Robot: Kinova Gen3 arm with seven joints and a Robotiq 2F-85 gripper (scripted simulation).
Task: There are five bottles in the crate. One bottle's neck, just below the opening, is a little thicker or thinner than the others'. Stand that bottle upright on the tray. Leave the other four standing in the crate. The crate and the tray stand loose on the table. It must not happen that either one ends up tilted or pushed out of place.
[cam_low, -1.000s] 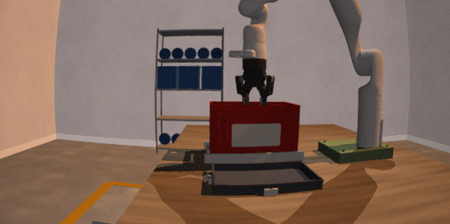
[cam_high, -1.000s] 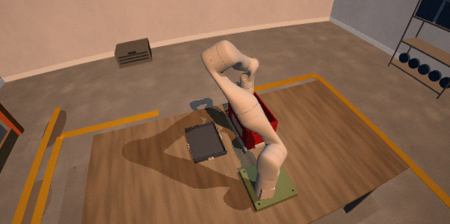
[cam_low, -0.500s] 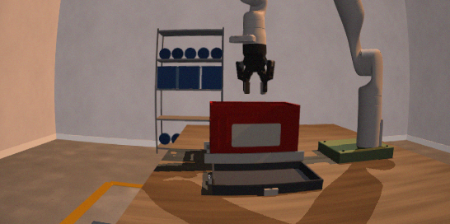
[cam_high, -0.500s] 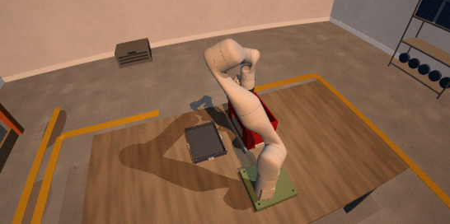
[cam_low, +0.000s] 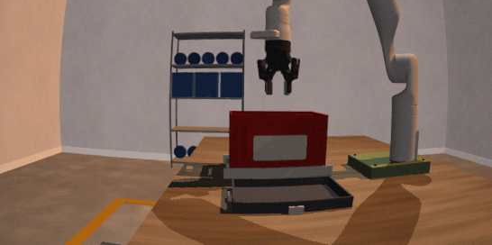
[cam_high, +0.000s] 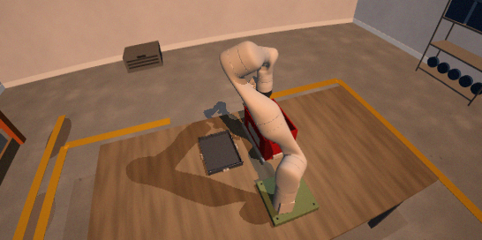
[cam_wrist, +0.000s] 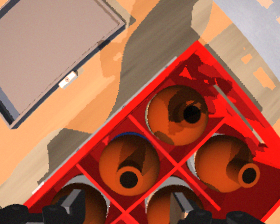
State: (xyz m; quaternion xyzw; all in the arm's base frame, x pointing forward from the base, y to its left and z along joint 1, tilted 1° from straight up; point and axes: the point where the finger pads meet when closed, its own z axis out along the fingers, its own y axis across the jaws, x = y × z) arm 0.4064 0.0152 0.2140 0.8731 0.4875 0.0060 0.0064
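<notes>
My gripper is now 10 mm short of the red crate, 40 mm to the left of it and 160 mm above it. Round my hand: dark tray 50 mm behind, 250 mm to the left, 230 mm below.
</notes>
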